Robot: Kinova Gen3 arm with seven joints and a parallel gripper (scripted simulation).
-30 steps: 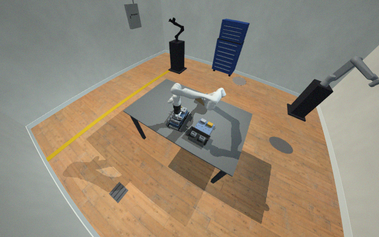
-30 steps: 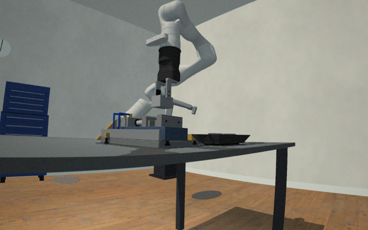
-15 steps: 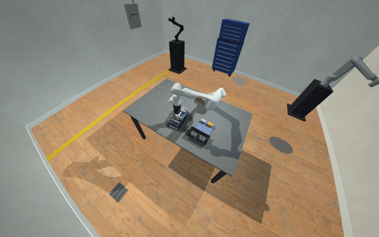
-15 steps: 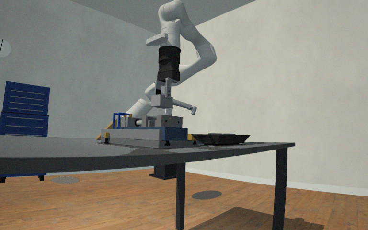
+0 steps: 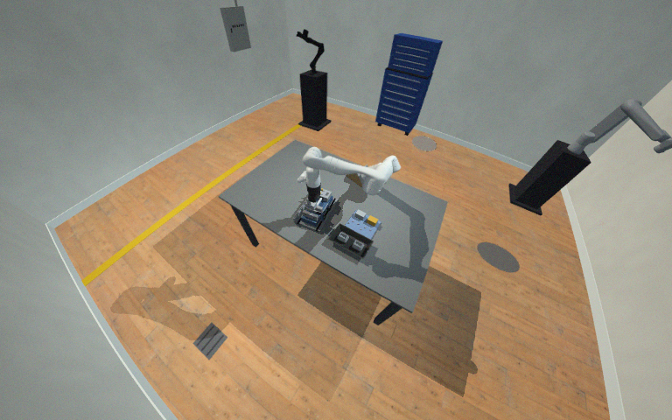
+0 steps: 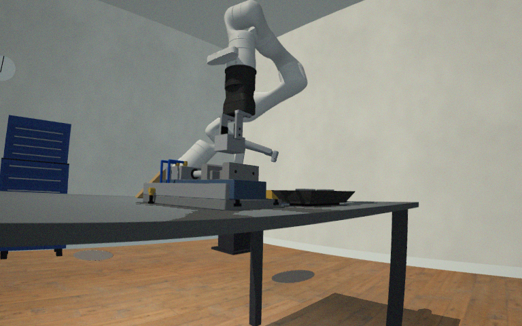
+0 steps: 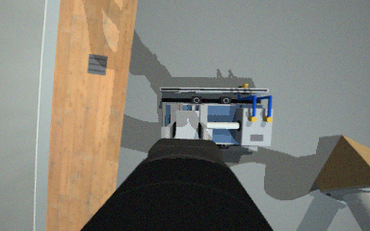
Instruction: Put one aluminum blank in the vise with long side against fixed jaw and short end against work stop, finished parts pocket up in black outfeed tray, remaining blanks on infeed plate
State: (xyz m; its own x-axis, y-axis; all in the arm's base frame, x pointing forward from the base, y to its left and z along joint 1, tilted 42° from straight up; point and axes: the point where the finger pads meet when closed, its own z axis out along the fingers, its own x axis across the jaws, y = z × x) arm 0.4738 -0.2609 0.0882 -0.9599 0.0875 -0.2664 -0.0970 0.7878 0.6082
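Now: hand 30 mm above the gray blank. Also, from my hand: yellow brass blank (180 mm behind, 360 mm to the left, 140 mm below).
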